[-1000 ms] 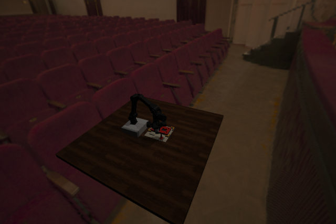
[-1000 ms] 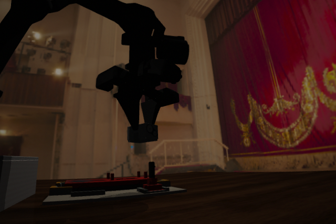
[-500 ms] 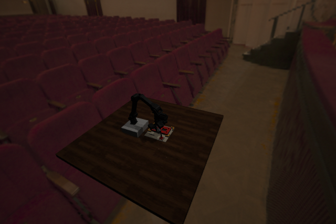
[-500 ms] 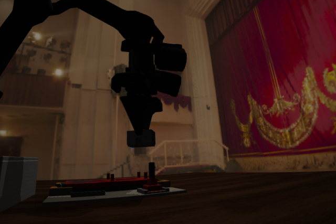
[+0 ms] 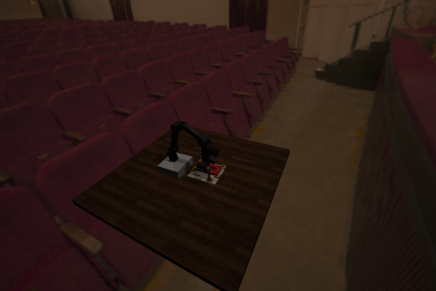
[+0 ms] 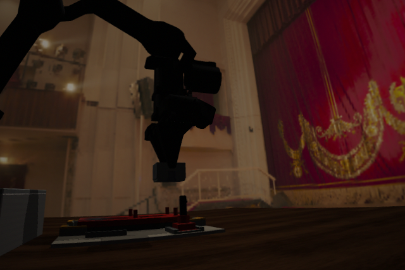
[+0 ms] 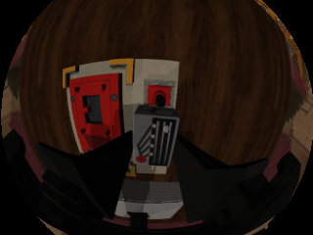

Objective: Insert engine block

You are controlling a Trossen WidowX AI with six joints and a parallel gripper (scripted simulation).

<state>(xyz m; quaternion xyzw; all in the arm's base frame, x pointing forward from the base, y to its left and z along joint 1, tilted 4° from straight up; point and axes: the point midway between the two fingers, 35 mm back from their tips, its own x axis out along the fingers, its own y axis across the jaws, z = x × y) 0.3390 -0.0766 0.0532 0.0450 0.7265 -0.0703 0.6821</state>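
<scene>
My gripper tip is 9 cm to the right of the baseplate, 9 cm above it and 3 cm past it. Also, from my gripper tip: engine block 1 cm below.
</scene>
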